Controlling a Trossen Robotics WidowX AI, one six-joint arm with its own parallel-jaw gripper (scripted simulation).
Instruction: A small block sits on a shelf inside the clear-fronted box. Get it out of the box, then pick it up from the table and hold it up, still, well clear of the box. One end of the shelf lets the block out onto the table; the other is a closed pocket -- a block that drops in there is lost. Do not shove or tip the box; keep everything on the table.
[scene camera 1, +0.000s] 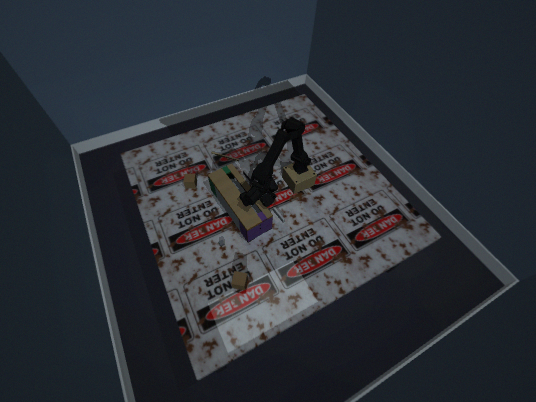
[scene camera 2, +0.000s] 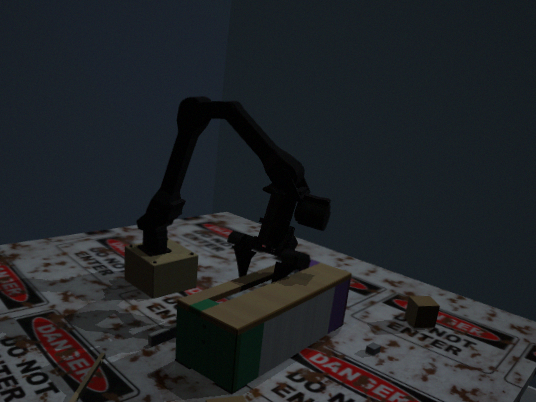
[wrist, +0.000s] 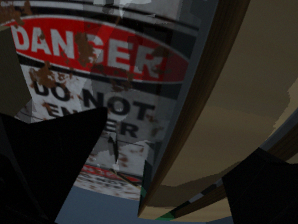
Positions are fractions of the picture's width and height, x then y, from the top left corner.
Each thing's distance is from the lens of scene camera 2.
my gripper (scene camera 2: 0.48, 0.72): 1.05 m
box (scene camera 2: 0.44, 0.83): 0.80 m
